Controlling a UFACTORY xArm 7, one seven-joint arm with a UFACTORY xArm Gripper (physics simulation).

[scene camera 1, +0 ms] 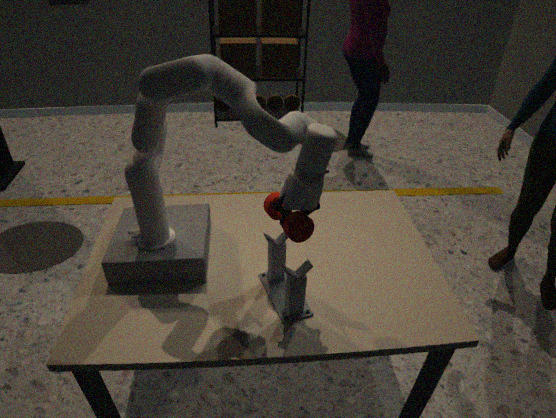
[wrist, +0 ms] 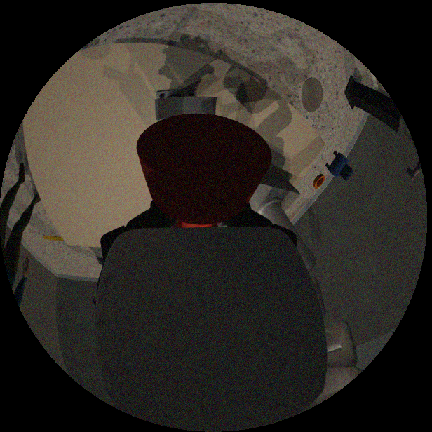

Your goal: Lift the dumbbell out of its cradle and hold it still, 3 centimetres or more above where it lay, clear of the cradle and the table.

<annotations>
gripper: scene camera 1; wrist
same spot on gripper: [wrist: 153, 217] = [scene camera 1: 307, 212]
</annotations>
